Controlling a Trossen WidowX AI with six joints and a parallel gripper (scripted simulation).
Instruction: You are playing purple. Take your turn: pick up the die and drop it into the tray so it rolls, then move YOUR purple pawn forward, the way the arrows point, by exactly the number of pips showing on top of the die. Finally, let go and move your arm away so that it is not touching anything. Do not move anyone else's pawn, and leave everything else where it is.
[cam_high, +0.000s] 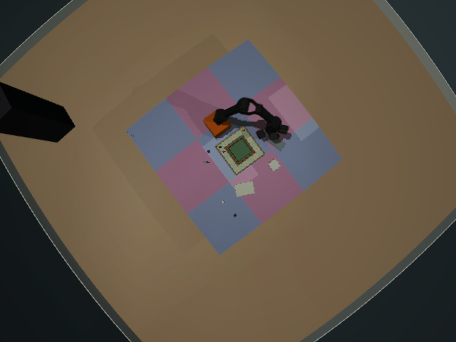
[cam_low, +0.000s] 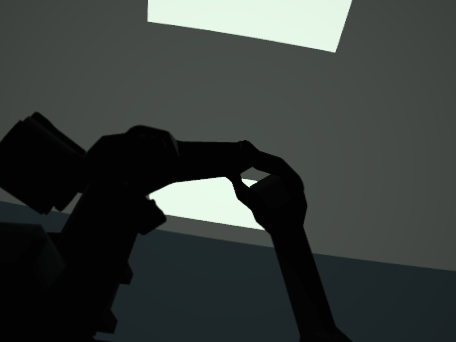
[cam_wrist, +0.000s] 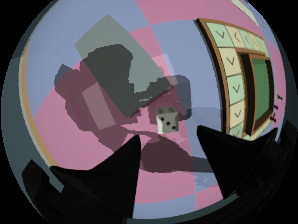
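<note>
My gripper tip is 40 mm above the white die. The rest, counted from my gripper tip: grey slab (100 mm ahead, 40 mm to the left, 50 mm below).
</note>
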